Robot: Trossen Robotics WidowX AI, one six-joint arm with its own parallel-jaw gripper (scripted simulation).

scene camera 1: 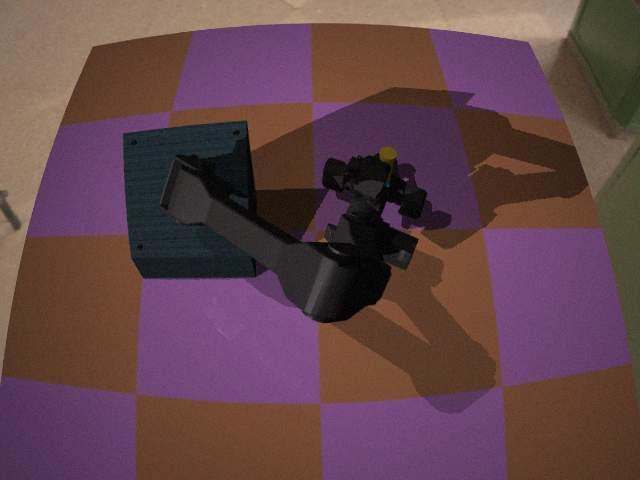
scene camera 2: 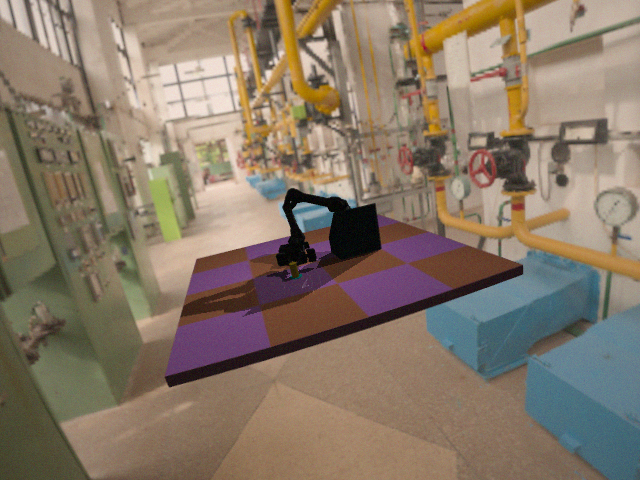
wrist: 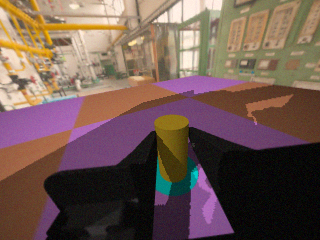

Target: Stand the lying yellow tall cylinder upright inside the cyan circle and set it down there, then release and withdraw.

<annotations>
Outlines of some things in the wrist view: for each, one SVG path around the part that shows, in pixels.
My gripper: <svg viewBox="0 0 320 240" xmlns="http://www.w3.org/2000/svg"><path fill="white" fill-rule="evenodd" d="M156 131L151 131L117 165L78 170L61 170L47 177L44 181L44 189L60 212L46 232L48 237L45 240L152 240L158 158ZM189 127L188 137L193 151L234 233L184 240L320 240L320 142L254 150L197 128Z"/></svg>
A yellow tall cylinder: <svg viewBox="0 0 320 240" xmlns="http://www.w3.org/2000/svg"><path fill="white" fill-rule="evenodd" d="M164 115L154 121L159 171L164 180L177 183L182 181L187 175L189 120L181 115Z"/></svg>
</annotations>
